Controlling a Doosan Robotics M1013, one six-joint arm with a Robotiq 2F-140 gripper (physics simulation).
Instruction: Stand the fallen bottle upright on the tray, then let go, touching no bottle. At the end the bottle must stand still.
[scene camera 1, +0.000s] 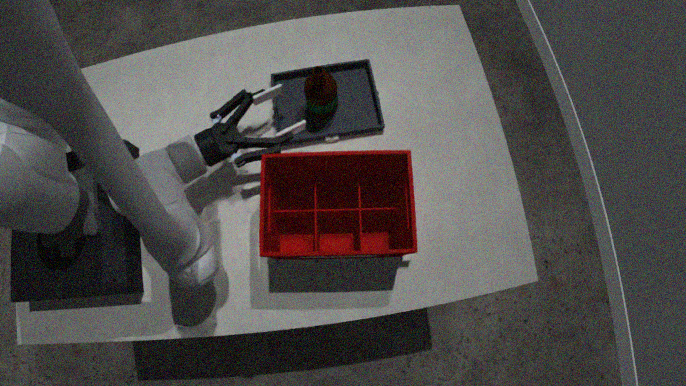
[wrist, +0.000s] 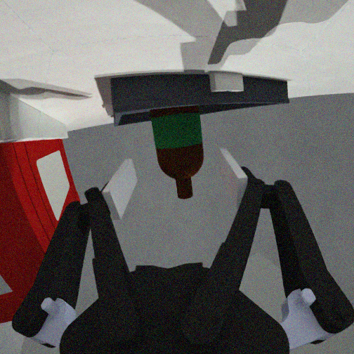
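Seen in the pictures: gripper, fingertip midpoint: (scene camera 1: 292, 105); arm's base at its link origin: (scene camera 1: 71, 205).
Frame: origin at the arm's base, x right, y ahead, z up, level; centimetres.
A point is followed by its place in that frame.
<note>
A dark brown bottle with a green label (scene camera 1: 321, 92) {x -9.0, y 66.7, z 4.6 cm} (wrist: 179, 131) stands upright on the dark grey tray (scene camera 1: 356, 107) {x -9.1, y 74.8, z -6.5 cm} (wrist: 160, 92). In the wrist view its neck points down the picture, and its base is partly hidden by the tray's edge. My gripper (scene camera 1: 292, 104) {x -9.0, y 60.1, z 1.6 cm} (wrist: 175, 164) is open and empty, to the left of the bottle in the scene view. In the wrist view the two pale finger pads are spread wide, with a visible gap on each side of the bottle. The near fingertip looks close to the bottle's lower part in the scene view.
A red crate with compartments (scene camera 1: 413, 210) {x 20.6, y 77.1, z 10.5 cm} (wrist: 30, 200) stands near the tray, below it in the scene view and at the left in the wrist view. A small white block (scene camera 1: 331, 139) {x -2.0, y 67.0, z -5.9 cm} (wrist: 226, 81) is at the tray's near edge. The arm reaches in from the left.
</note>
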